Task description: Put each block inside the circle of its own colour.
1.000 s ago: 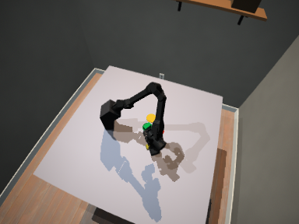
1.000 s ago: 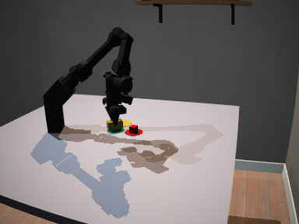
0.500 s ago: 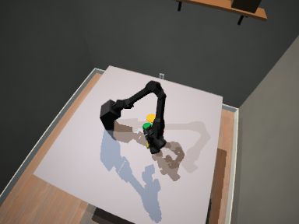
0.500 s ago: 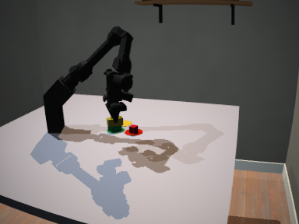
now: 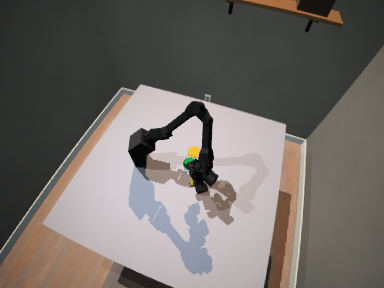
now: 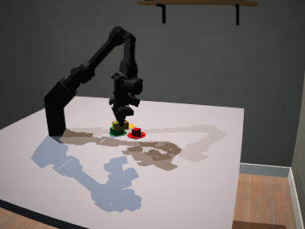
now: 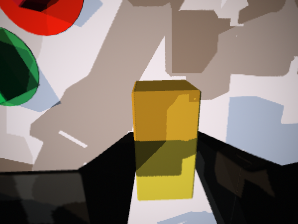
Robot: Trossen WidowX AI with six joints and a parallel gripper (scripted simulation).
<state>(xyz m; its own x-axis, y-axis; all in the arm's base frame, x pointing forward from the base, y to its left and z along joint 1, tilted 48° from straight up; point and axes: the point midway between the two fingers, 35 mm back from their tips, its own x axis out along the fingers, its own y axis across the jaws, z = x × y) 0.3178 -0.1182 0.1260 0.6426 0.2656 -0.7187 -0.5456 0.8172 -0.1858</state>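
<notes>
Right now the yellow circle is 12 cm behind my hand, 24 cm to the left of it and 14 cm below it. From my hand the other things lie so: red block: 1 cm behind, 15 cm to the left, 12 cm below; then yellow block: 3 cm below; then red circle: 1 cm behind, 15 cm to the left, 14 cm below.
</notes>
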